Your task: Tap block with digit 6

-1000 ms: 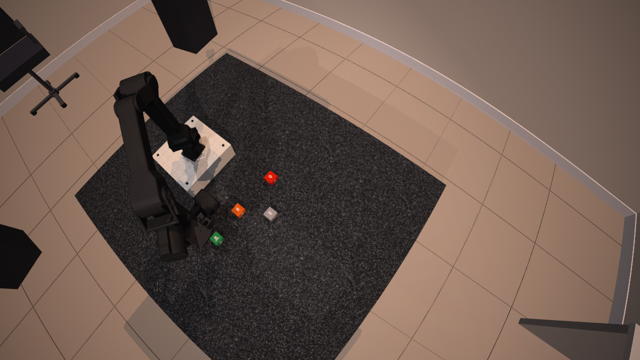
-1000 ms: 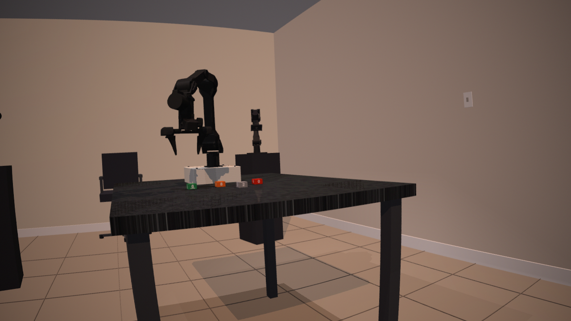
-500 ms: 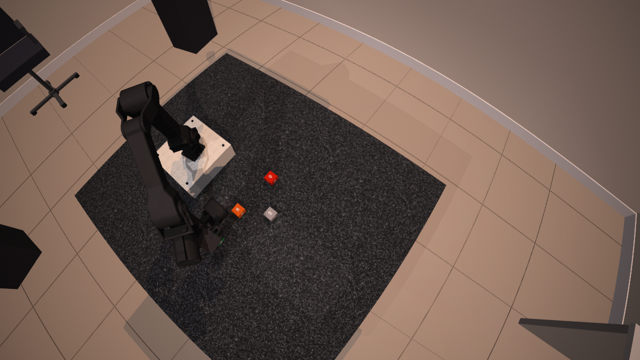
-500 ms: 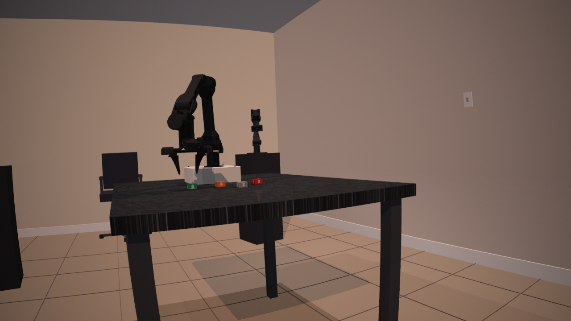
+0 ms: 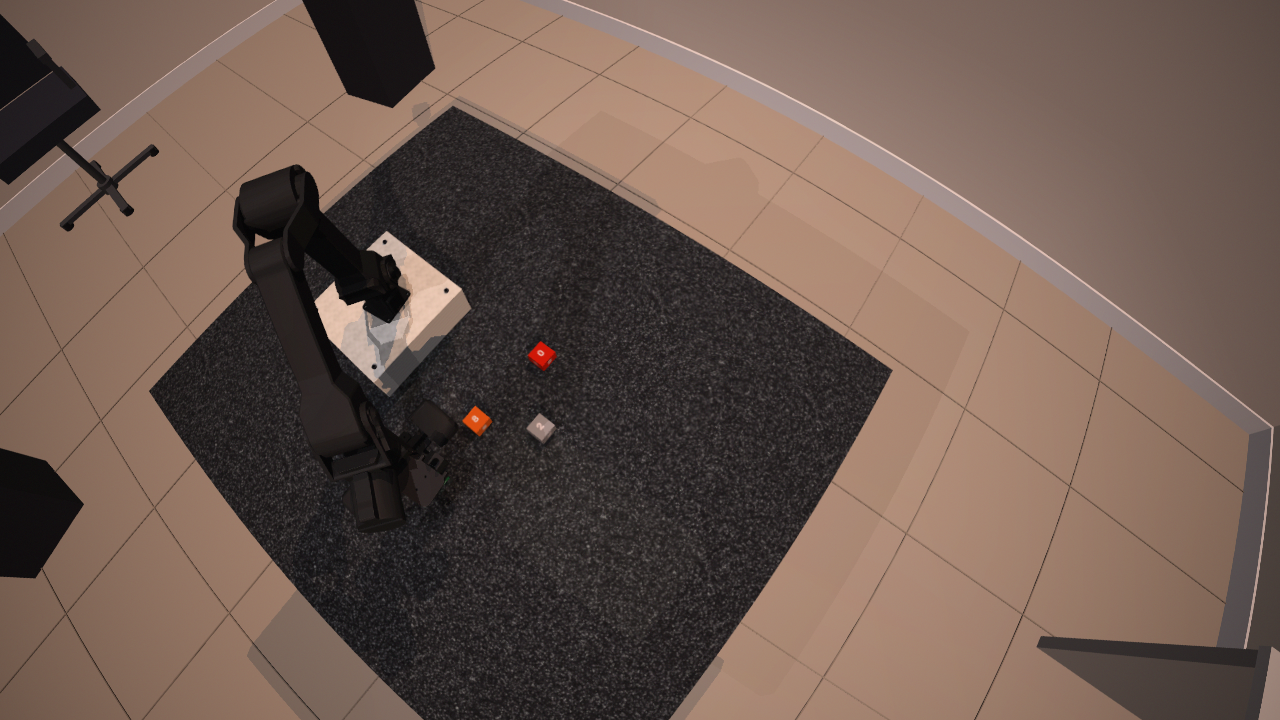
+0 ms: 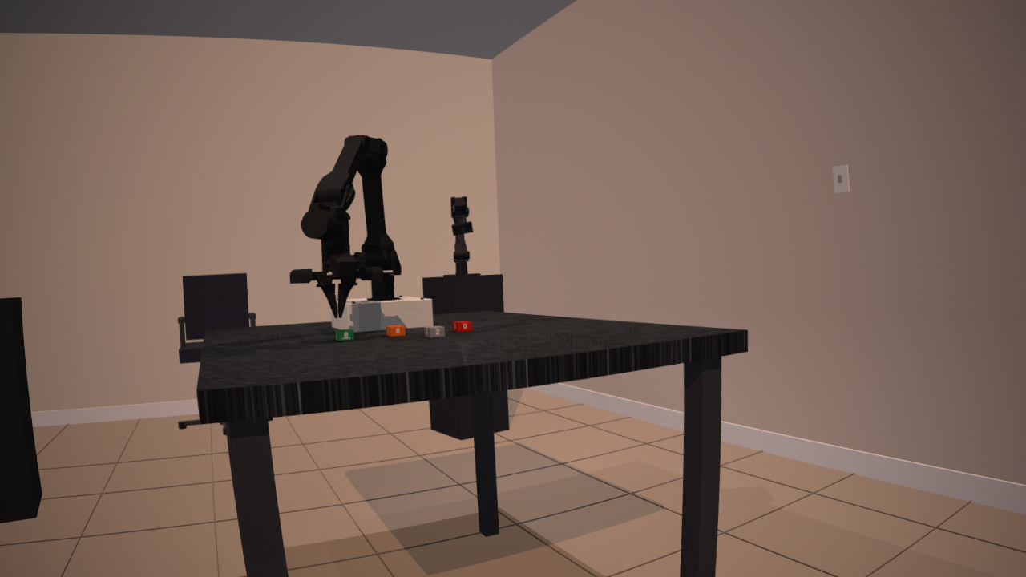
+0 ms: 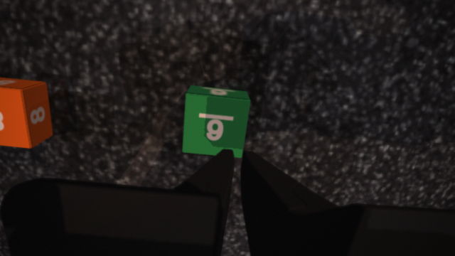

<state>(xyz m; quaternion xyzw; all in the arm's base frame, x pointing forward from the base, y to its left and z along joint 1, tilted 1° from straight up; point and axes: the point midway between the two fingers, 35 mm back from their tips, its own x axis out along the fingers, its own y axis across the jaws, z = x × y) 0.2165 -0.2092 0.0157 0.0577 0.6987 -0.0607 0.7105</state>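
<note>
The green block lies 30 mm below my gripper tip, 10 mm to the left of it and 10 mm ahead of it.
</note>
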